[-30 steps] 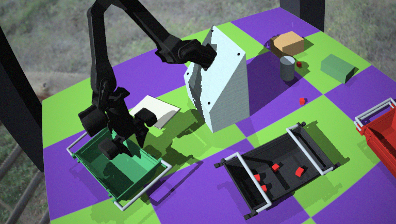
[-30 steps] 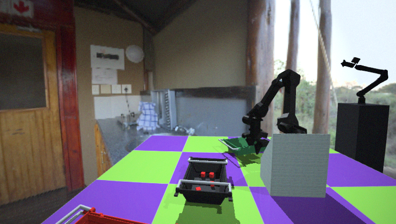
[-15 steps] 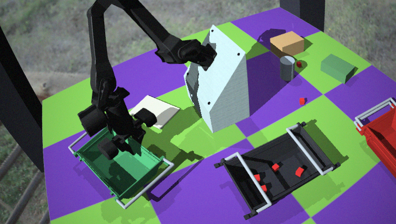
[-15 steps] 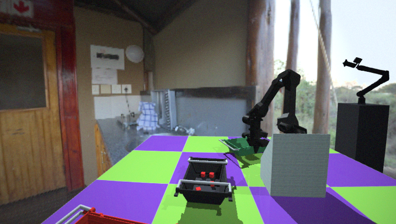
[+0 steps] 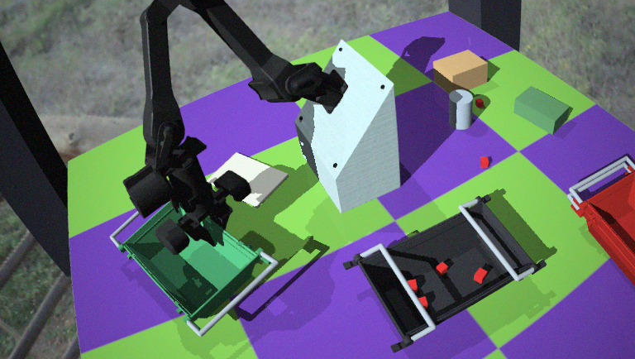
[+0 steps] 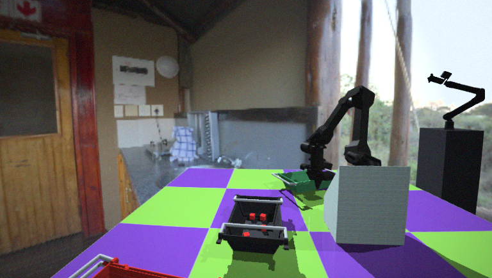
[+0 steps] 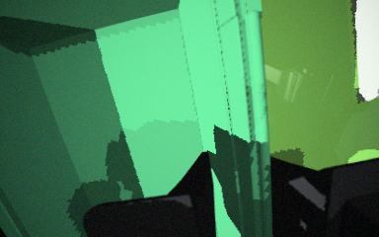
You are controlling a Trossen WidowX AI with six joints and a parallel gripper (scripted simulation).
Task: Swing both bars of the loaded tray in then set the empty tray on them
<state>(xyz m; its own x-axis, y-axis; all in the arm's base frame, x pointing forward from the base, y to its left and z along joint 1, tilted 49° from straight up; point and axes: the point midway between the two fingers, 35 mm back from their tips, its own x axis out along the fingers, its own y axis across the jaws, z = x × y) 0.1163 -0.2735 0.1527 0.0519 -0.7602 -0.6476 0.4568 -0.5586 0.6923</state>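
My gripper tip is now 60 mm to the left of the green tray, 30 mm below it and 30 mm short of it. The rest, counted from my gripper tip: white sheet (160 mm behind, 100 mm to the left, 20 mm below); then orange box (670 mm to the left, 220 mm behind, 10 mm above); then grey cylinder (570 mm to the left, 90 mm behind, 20 mm above).
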